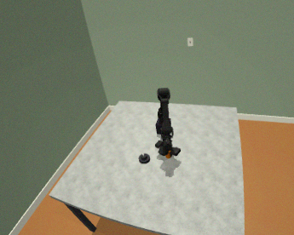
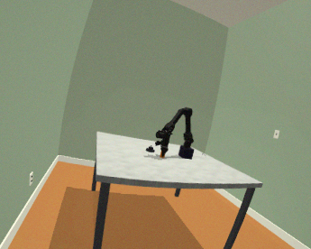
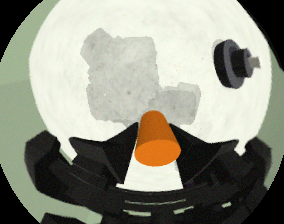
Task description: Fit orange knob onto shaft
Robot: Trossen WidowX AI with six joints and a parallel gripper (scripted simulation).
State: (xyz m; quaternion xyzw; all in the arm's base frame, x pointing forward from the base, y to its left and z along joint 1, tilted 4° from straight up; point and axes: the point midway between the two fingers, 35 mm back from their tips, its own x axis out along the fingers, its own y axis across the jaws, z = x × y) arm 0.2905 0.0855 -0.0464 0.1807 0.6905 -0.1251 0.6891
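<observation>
The orange knob lies 3 cm above my gripper tip. The rest, counted from my gripper tip: dark round pedestal (17 cm to the right, 5 cm ahead, 2 cm above).
</observation>
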